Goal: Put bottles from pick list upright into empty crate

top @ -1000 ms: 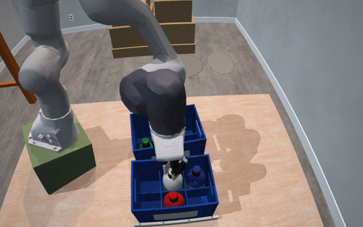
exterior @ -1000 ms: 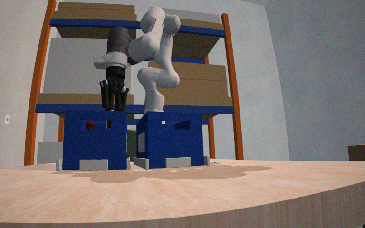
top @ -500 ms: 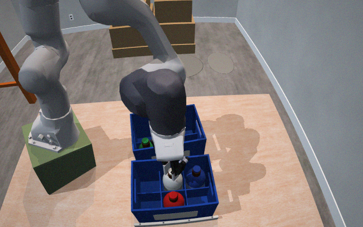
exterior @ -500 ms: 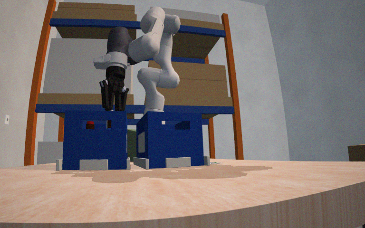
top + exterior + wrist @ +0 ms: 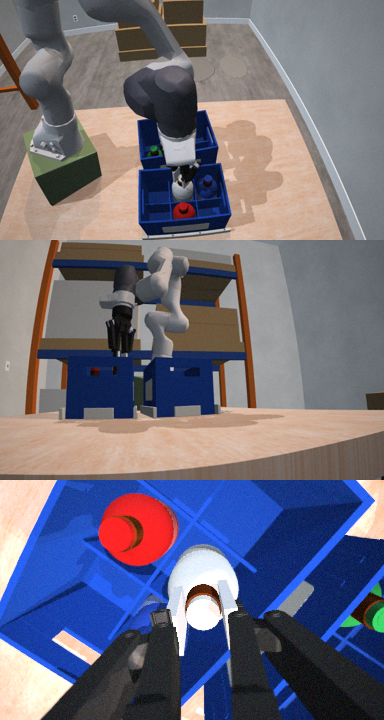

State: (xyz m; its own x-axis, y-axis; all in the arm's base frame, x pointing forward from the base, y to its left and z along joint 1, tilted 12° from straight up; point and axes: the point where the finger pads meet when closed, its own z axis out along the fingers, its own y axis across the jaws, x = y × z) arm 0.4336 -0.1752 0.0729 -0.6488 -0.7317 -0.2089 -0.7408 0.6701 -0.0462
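My hand is 80 mm above the white bottle. Round my hand: red bottle (90 mm to the right, 100 mm below); green-labelled bottle (90 mm behind, 140 mm to the left, 100 mm below); blue bottle (90 mm ahead, 100 mm below).
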